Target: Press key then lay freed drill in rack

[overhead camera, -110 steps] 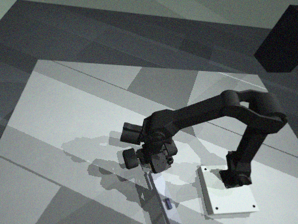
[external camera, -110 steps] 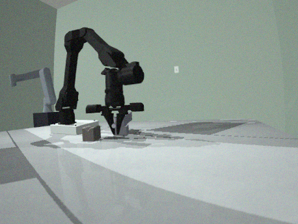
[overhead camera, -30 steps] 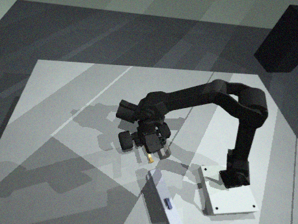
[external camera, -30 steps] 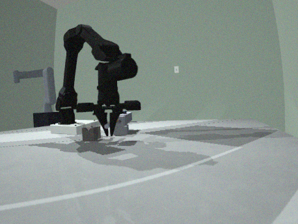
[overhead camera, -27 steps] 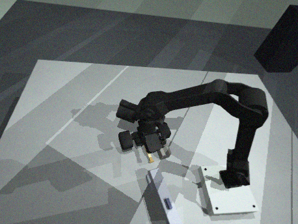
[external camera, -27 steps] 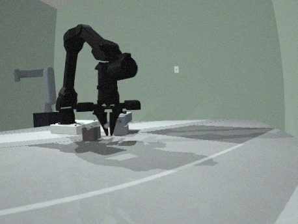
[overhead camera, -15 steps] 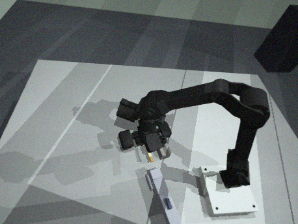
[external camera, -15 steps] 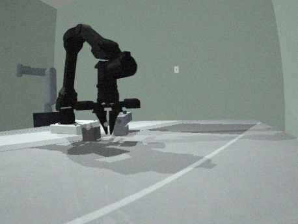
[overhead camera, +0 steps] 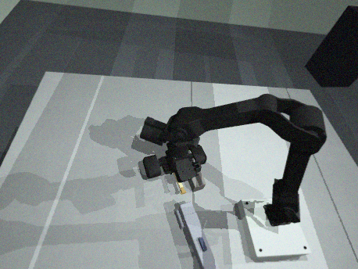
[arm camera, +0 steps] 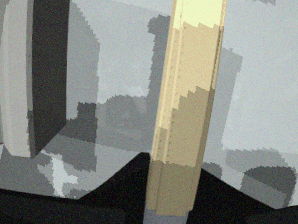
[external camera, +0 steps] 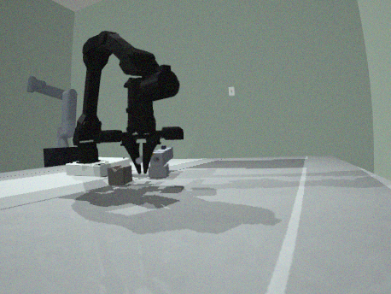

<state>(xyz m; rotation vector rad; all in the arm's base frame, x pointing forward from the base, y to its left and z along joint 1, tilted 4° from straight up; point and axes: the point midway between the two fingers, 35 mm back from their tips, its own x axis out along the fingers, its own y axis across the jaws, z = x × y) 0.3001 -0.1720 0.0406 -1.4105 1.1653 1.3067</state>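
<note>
Right now my gripper tip is 40 mm to the right of the drill, 40 mm below it and 10 mm past it. From my gripper tip the other things lie so: blue key (230 mm to the left, 40 mm behind, 30 mm above); then housing (200 mm to the left, 30 mm behind, 20 mm above); then rack (80 mm behind, 20 mm to the left, 10 mm below).
</note>
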